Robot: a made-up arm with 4 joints.
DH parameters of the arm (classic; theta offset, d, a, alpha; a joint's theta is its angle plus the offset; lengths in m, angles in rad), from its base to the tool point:
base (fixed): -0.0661 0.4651 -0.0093 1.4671
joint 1: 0 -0.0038 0.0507 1.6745
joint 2: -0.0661 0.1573 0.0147 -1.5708
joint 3: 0 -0.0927 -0.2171 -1.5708
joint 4: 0.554 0 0.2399 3.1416
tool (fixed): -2.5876 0.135 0 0
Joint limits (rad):
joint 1: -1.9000..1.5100
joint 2: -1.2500..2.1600
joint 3: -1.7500..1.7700
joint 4: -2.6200..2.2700
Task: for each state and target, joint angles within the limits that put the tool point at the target. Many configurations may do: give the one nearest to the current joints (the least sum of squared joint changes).
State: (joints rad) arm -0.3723 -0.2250 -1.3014 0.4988
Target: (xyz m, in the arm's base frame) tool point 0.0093 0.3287 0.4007
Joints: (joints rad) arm -0.3185 0.3240 -1.5160 0.5134
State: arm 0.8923 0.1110 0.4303 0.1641
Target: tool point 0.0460 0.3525 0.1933
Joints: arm 0.4521 0.2226 -0.1664 0.8281
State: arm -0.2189 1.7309 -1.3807 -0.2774
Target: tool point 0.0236 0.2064 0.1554
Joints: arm -0.8211 1.1797 -0.9701 0.1567
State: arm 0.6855 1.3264 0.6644 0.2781
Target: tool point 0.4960 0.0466 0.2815
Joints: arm 0.4482 1.4910 0.8342 0.8658
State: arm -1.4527 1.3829 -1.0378 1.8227
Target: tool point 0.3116 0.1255 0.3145
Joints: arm -1.4920 1.2731 -1.5345 2.2700
